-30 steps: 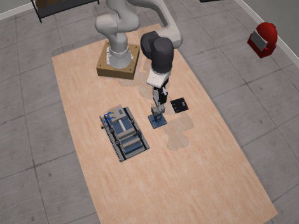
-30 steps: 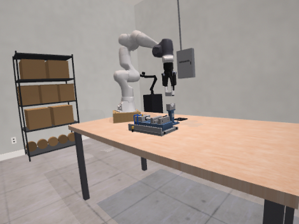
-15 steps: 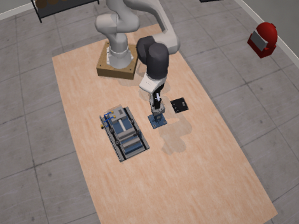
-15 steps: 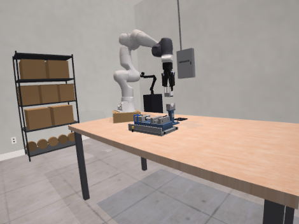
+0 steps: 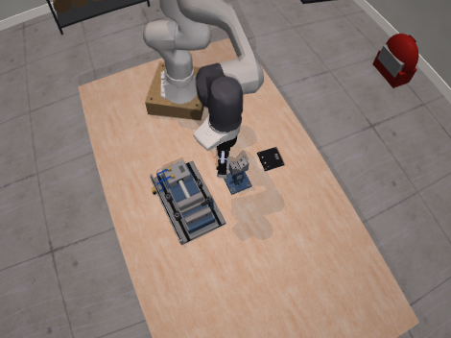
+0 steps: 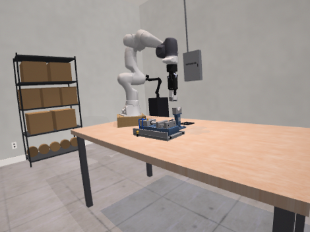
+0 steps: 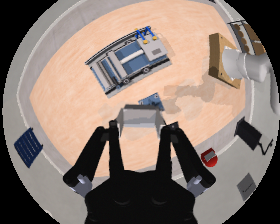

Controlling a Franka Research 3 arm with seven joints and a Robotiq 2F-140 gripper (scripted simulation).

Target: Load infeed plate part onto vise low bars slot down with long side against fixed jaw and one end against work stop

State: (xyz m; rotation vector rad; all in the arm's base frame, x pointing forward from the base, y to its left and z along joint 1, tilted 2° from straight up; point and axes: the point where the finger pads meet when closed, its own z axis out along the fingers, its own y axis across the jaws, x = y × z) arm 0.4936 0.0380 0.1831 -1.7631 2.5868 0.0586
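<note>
Now: the vise 10 mm behind my hand, 140 mm to the right of it and 220 mm below it. The rest, counted from my hand: part 30 mm below; then black infeed plate 100 mm behind, 240 mm to the left, 250 mm below.
</note>
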